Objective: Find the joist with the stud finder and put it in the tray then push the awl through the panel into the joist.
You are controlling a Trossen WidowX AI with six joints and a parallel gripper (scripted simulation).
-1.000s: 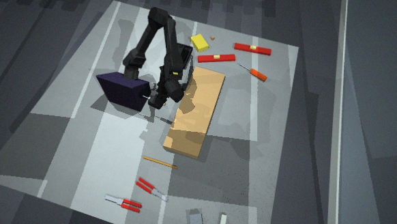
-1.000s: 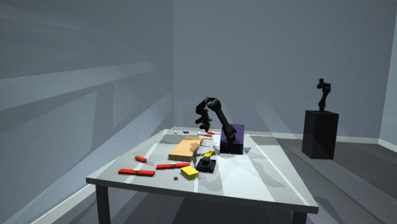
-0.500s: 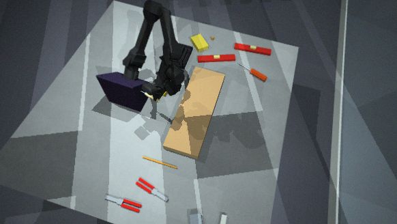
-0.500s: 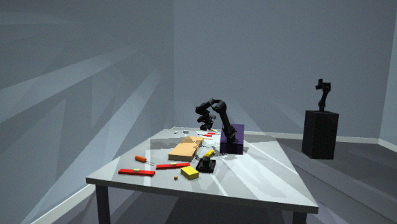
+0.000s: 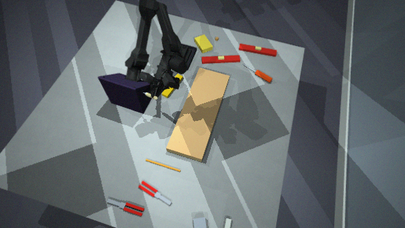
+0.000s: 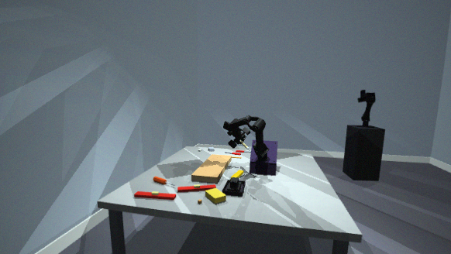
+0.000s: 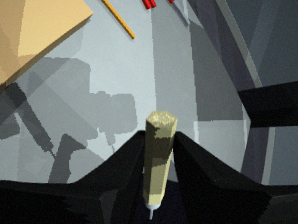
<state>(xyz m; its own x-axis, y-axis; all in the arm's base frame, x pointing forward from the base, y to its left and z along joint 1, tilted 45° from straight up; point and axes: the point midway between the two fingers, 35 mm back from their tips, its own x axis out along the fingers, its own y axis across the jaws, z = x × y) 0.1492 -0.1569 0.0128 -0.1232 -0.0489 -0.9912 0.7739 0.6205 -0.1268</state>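
Now: the awl 4 cm behind my gripper tip, 3 cm to the left of it and 3 cm below it. Also, from my gripper tip: tray: 3 cm ahead, 43 cm to the left, 18 cm below; then pencil: 9 cm ahead, 24 cm to the right, 19 cm below; then yellow bar: 2 cm ahead, 21 cm to the left, 19 cm below.
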